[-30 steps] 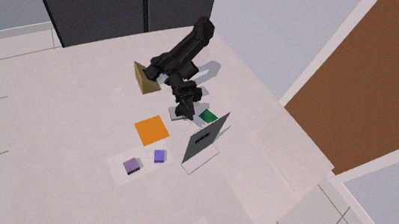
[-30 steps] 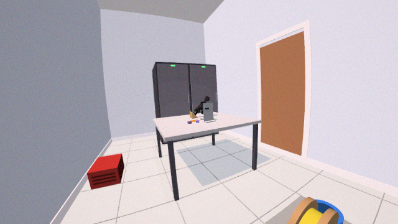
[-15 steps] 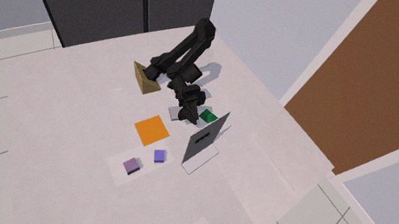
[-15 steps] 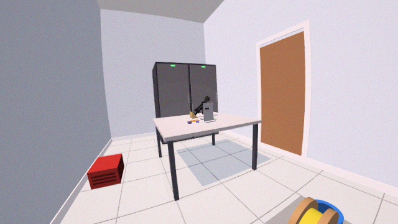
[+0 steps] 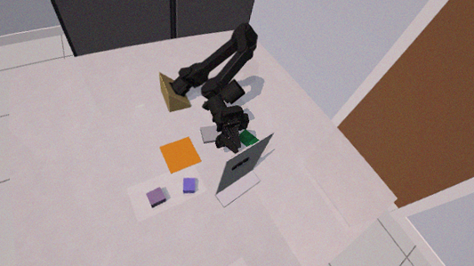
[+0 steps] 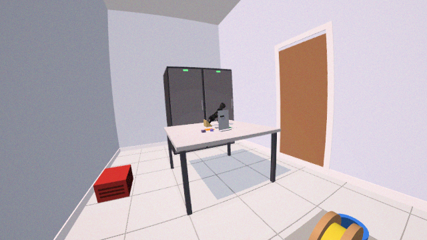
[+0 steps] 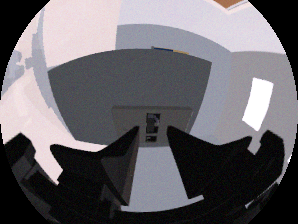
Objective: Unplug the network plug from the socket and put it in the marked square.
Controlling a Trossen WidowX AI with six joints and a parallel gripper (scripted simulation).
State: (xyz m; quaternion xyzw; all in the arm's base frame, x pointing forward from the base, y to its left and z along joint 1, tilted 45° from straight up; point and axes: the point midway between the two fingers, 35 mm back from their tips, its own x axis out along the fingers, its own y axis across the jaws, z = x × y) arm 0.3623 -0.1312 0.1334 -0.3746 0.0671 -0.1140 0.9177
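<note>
Now: the network plug 20 mm ahead of my gripper tip. Round my gripper tip: grey square (180 mm behind, 50 mm to the left, 180 mm below); then green square (90 mm behind, 160 mm to the left, 180 mm below); then upright panel (40 mm ahead, 10 mm to the right, 70 mm below).
</note>
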